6 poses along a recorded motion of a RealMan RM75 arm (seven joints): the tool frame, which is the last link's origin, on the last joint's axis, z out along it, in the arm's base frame.
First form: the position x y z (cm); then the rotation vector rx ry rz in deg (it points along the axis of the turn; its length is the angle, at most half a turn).
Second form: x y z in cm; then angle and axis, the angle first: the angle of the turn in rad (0 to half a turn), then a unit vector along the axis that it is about. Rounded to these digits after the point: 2 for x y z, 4 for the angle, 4 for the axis.
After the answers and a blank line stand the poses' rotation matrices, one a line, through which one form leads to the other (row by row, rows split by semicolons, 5 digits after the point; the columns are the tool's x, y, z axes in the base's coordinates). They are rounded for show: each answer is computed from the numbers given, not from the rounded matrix.
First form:
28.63, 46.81, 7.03, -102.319, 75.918, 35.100
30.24, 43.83, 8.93, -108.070, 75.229, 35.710
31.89, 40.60, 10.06, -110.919, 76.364, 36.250
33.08, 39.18, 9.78, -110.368, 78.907, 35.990
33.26, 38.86, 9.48, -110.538, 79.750, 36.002
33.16, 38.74, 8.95, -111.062, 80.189, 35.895
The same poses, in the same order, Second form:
28.63, 46.81, 7.03, 2.3065, -0.7742, 0.5745, 0.2656
30.24, 43.83, 8.93, 2.3812, -0.7921, 0.5514, 0.2617
31.89, 40.60, 10.06, 2.4340, -0.7954, 0.5476, 0.2599
33.08, 39.18, 9.78, 2.4499, -0.7863, 0.5622, 0.2564
33.26, 38.86, 9.48, 2.4605, -0.7841, 0.5657, 0.2554
33.16, 38.74, 8.95, 2.4716, -0.7843, 0.5663, 0.2535

0.33062 -0.94017 0.08223; -0.54637 -0.11964 0.82895; -0.76952 -0.31900 -0.55324
0.35751 -0.93364 0.02248; -0.57285 -0.20022 0.79483; -0.73759 -0.29704 -0.60641
0.35339 -0.93544 -0.00792; -0.59752 -0.23223 0.76748; -0.71978 -0.26649 -0.64102
0.32424 -0.94597 0.00172; -0.61887 -0.21075 0.75669; -0.71545 -0.24641 -0.65377
0.31550 -0.94893 0.00037; -0.62735 -0.20829 0.75036; -0.71196 -0.23697 -0.66103
0.31340 -0.94962 -0.00296; -0.63479 -0.21182 0.74308; -0.70627 -0.23100 -0.66920

